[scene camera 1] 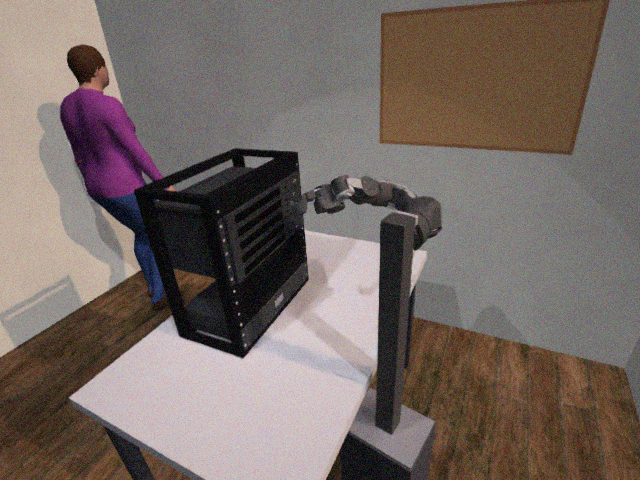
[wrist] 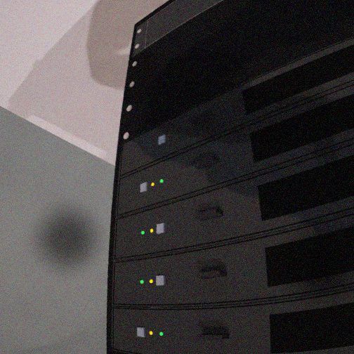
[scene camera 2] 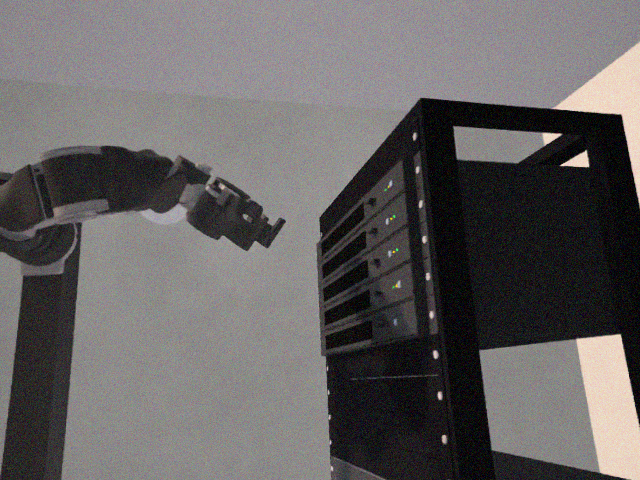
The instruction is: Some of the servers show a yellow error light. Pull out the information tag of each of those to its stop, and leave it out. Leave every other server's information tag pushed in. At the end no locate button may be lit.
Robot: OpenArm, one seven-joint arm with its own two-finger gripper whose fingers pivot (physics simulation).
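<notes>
The black rack (scene camera 1: 230, 248) (scene camera 2: 439, 258) holds a stack of several servers; the wrist view shows them upside down. The lowest server (scene camera 2: 403, 317) (wrist: 140, 152) shows a bluish-grey button (scene camera 2: 395, 321) (wrist: 161, 139) and no visible error light. The server above it (wrist: 131, 196) and the others each show a yellow light, a green light and a pale square button; whether any button is lit is unclear. Small dark information tags (wrist: 211, 212) (wrist: 213, 271) (wrist: 215, 331) look pushed in. My gripper (scene camera 2: 272, 235) is open and empty, in front of the rack, apart from it; its fingers do not show in the wrist view.
The rack stands on a white table (scene camera 1: 206, 403). A person in a purple top (scene camera 1: 98, 139) stands behind the rack, one hand near its top frame. The arm's dark post (scene camera 1: 391, 320) stands at the table edge. A dark blurred spot covers the wrist view's left part.
</notes>
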